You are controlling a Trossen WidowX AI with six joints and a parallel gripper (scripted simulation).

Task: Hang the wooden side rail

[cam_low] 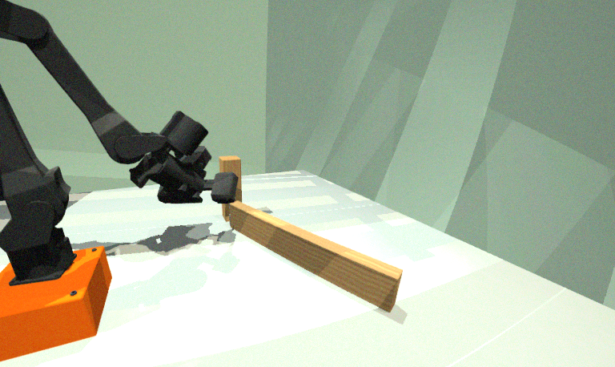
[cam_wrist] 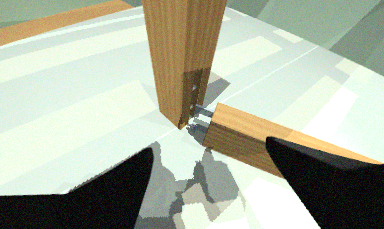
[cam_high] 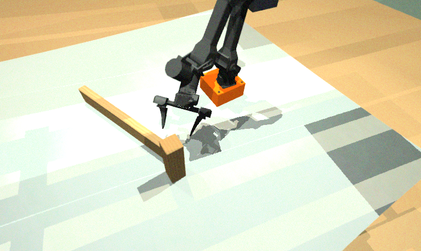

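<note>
Now: gripper tip 9 cm to the right of the headboard post, 4 cm short of it and 1 cm above it.
</note>
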